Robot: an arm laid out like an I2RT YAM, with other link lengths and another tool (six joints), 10 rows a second.
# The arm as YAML. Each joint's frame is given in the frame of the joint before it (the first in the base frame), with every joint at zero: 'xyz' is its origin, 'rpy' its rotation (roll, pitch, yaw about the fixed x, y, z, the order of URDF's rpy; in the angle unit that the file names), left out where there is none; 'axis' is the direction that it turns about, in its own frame. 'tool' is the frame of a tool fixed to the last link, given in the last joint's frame.
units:
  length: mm
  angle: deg
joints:
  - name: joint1
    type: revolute
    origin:
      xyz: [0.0, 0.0, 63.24]
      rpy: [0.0, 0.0, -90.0]
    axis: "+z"
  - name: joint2
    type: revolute
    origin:
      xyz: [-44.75, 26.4, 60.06]
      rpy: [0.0, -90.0, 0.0]
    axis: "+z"
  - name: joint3
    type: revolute
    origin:
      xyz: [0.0, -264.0, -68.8]
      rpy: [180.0, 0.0, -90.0]
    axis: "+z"
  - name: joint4
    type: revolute
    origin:
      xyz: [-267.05, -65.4, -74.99]
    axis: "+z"
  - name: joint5
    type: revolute
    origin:
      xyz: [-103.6, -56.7, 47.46]
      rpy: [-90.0, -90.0, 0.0]
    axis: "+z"
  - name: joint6
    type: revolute
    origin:
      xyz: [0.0, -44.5, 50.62]
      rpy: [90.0, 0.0, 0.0]
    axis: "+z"
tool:
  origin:
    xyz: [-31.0, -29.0, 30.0]
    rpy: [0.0, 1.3, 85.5]
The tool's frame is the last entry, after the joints.
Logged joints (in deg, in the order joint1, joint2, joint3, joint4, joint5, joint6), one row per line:
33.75, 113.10, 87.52, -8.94, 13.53, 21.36
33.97, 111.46, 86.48, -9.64, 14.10, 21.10
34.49, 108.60, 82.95, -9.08, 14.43, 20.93
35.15, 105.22, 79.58, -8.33, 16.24, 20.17
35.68, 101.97, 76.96, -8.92, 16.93, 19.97
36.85, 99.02, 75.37, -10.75, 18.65, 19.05
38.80, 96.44, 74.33, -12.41, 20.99, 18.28
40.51, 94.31, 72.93, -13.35, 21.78, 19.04
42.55, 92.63, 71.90, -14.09, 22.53, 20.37
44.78, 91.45, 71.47, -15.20, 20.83, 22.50
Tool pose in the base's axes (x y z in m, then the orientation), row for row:
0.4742, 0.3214, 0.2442, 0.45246, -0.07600, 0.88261, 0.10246
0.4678, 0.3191, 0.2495, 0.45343, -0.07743, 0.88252, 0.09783
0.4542, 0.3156, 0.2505, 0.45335, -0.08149, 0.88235, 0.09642
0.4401, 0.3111, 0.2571, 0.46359, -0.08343, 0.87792, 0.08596
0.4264, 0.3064, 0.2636, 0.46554, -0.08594, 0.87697, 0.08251
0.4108, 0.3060, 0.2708, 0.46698, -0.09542, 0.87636, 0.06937
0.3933, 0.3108, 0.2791, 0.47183, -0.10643, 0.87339, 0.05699
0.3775, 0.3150, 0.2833, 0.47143, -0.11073, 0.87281, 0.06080
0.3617, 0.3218, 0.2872, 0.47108, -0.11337, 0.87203, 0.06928
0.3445, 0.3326, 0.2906, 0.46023, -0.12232, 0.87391, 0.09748
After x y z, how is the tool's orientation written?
As a quaternion, w x y z.
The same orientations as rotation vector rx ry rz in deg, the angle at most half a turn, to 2 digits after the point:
-10.75, 124.90, 14.50
-10.95, 124.83, 13.84
-11.53, 124.81, 13.64
-11.75, 123.62, 12.10
-12.09, 123.38, 11.61
-13.42, 123.21, 9.75
-14.93, 122.53, 8.00
-15.54, 122.47, 8.53
-15.91, 122.38, 9.72
-17.25, 123.24, 13.75

